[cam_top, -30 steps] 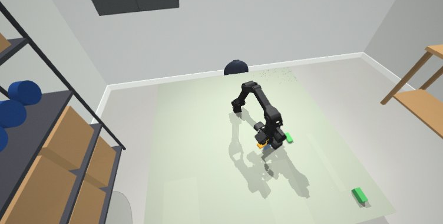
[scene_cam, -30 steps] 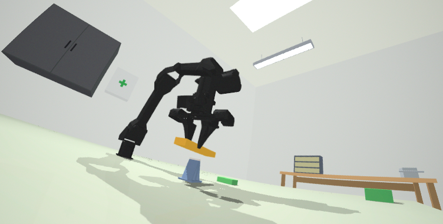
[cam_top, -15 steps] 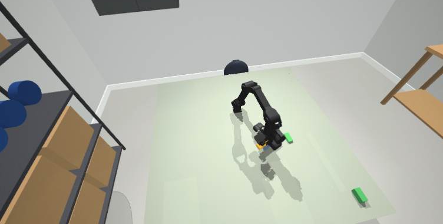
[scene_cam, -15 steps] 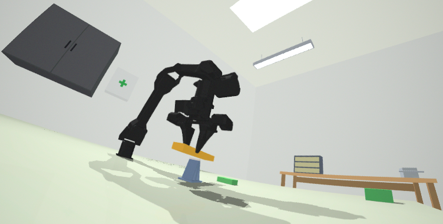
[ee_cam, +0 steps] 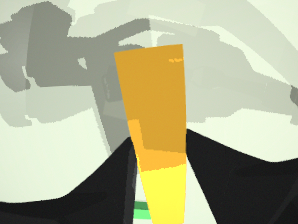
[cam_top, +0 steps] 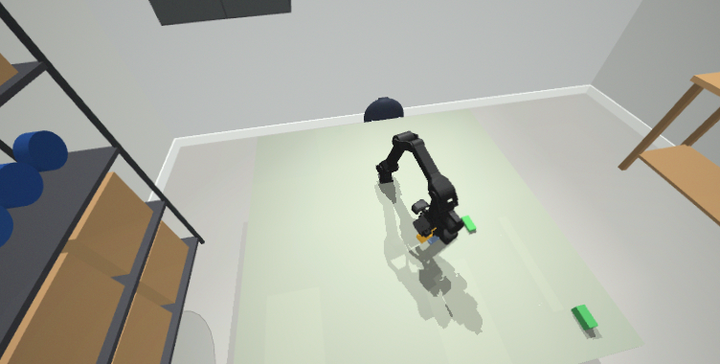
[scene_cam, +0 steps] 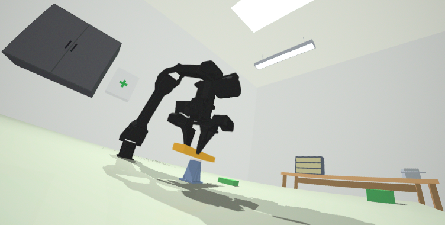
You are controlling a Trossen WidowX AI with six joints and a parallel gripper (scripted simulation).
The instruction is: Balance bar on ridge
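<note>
My gripper tip is 3 cm to the right of the orange bar and 1 cm past it.
</note>
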